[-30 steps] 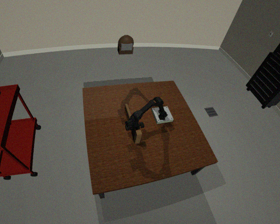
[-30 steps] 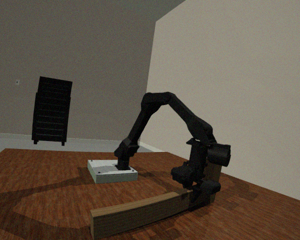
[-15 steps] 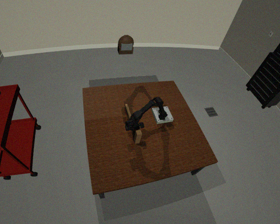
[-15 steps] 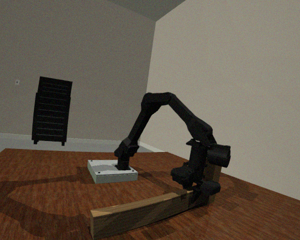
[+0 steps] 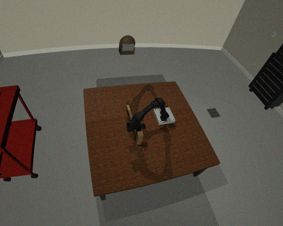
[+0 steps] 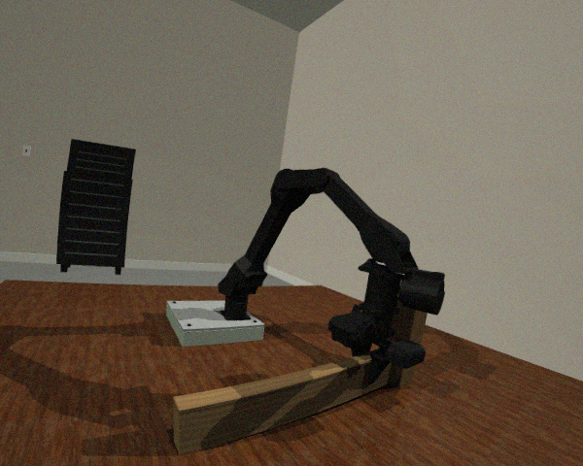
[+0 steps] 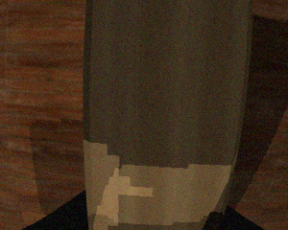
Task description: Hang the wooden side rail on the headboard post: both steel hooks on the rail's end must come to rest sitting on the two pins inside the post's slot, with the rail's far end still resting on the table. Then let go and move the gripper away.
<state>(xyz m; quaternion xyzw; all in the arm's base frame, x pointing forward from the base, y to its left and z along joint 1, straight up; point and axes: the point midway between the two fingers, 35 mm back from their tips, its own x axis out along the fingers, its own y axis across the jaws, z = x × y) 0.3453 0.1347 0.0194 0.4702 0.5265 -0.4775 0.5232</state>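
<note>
The headboard post lies 110 mm to the left of my gripper tip, 50 mm above it and 10 mm behind it.
</note>
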